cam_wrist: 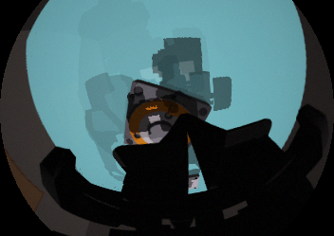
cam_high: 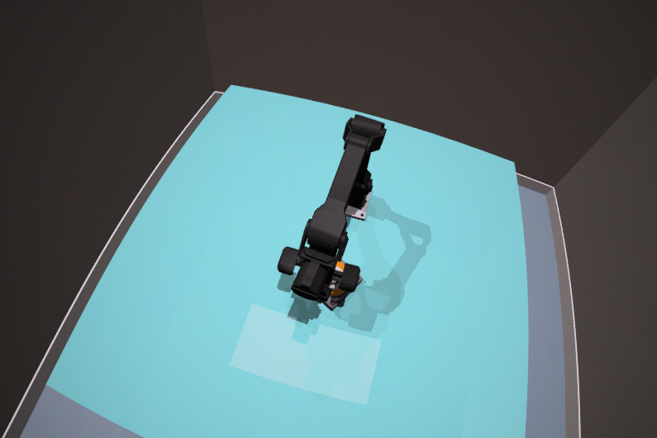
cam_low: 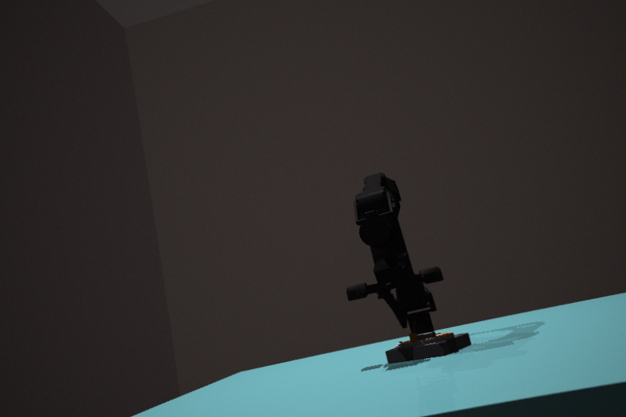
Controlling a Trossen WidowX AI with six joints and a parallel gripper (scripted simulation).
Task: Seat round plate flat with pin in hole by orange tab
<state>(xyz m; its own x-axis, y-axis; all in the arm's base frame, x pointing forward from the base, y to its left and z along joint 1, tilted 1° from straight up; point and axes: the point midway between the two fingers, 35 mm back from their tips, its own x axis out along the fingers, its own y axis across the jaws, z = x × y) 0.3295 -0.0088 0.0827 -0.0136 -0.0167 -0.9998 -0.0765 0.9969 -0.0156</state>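
Right now my gripper tip is 30 mm above the round plate, 20 mm to the right of it and 20 mm past it. From my gripper tip the other things lie so: base: 40 mm below, 40 mm behind, 30 mm to the left.
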